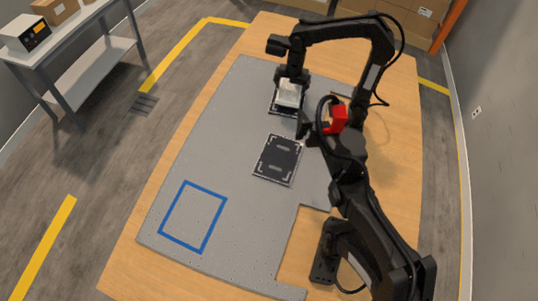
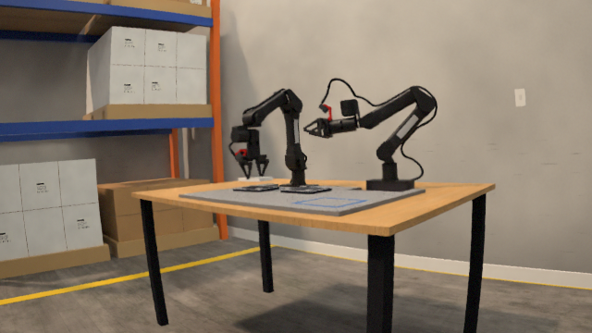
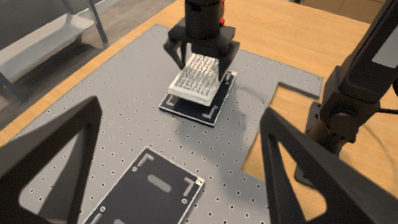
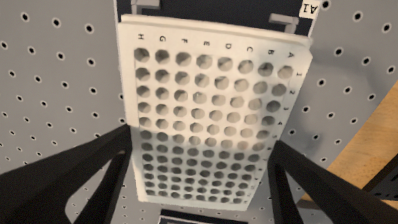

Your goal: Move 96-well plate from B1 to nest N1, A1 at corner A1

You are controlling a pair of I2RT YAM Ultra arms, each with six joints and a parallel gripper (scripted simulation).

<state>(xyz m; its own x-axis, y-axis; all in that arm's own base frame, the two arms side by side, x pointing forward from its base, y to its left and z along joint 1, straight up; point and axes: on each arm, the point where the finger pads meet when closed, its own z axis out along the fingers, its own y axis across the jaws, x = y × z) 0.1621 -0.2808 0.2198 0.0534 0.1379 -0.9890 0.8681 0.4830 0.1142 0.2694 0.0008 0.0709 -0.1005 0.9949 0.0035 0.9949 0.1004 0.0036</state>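
Now: right hand 50 mm above the black plate nest. Also, from my right hand: white 96-well plate 10 mm below.
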